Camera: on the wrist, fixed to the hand. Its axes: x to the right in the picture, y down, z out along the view.
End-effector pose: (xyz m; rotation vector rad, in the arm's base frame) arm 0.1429 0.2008 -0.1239 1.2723 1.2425 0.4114
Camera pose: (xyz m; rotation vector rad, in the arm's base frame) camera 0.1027 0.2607 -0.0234 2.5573 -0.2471 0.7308
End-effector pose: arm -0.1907 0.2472 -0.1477 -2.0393 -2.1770 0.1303
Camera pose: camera -0.0856 0.2379 -0.0830 -2.7228 -0.0654 1.2698
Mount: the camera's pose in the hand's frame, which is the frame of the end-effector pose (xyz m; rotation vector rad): -0.0121 0.0917 -0.0822 0.6385 -0.4531 1.5240
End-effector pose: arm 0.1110 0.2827 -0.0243 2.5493 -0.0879 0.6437
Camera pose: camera 0.0486 0.2424 0.0747 -1.9213 1.7169 -0.3963
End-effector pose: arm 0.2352 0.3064 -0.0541 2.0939 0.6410 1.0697
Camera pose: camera 0.1705 0.2685 0.0443 -2.4050 0.9175 -0.7462
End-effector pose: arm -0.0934 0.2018 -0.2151 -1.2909 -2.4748 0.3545
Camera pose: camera 0.0139 0.2487 -0.1752 2.5054 0.8106 -1.6290
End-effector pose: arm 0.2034 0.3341 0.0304 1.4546 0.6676 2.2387
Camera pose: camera 0.1268 0.2382 0.0461 -1.7197 0.0159 -1.1620
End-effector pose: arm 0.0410 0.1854 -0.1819 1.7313 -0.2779 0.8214
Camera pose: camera -0.0514 0.2279 -0.1115 -1.8753 1.7418 -1.4707
